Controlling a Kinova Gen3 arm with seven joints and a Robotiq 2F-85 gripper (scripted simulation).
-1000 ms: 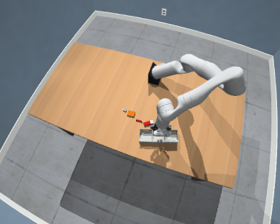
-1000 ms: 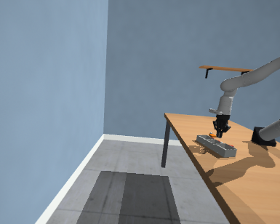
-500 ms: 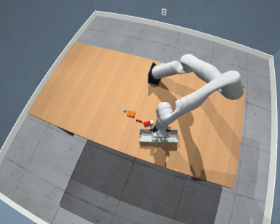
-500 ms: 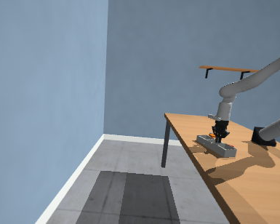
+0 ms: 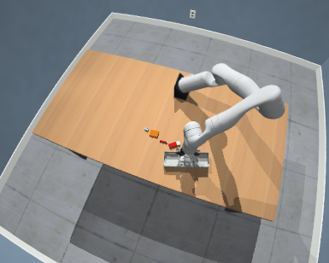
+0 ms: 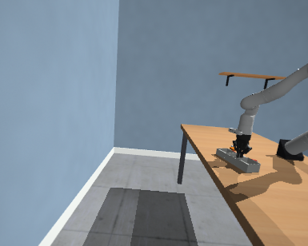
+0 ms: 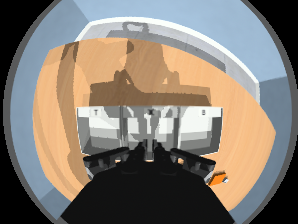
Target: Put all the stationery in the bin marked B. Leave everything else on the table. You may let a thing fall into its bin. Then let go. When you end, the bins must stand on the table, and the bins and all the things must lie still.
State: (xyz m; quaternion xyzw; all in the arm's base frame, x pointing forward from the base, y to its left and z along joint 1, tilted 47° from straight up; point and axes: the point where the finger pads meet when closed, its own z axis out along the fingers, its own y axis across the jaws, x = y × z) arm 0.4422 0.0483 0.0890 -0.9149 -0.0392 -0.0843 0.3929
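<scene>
Right now the grey bin row is 20 mm ahead of my hand and 10 mm below it. The rest, counted from my hand: small pale piece: 130 mm behind, 270 mm to the right, 30 mm below; then orange block: 110 mm behind, 210 mm to the right, 30 mm below; then red-and-white item: 60 mm behind, 80 mm to the right, 30 mm below.
</scene>
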